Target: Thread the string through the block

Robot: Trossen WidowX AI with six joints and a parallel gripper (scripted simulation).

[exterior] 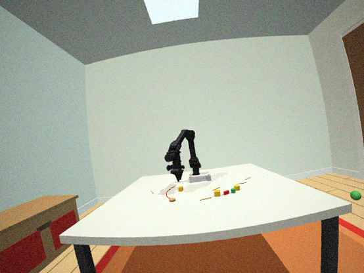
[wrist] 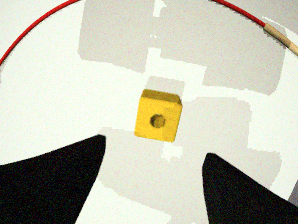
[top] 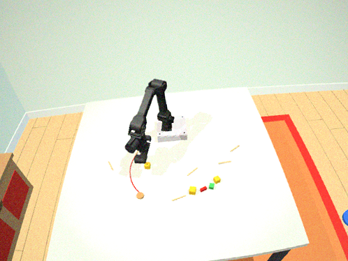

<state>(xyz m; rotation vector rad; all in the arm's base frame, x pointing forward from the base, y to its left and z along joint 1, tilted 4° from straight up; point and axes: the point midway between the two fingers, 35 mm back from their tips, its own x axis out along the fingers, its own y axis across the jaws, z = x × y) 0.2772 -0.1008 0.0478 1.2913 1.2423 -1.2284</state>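
The yellow block is 6 cm below my gripper tip. Round my gripper tip: thin wooden stick: 11 cm behind, 8 cm to the right, 7 cm below; then red block: 32 cm to the left, 16 cm ahead, 7 cm below; then round wooden button: 20 cm ahead, 7 cm below, 2 cm to the right.
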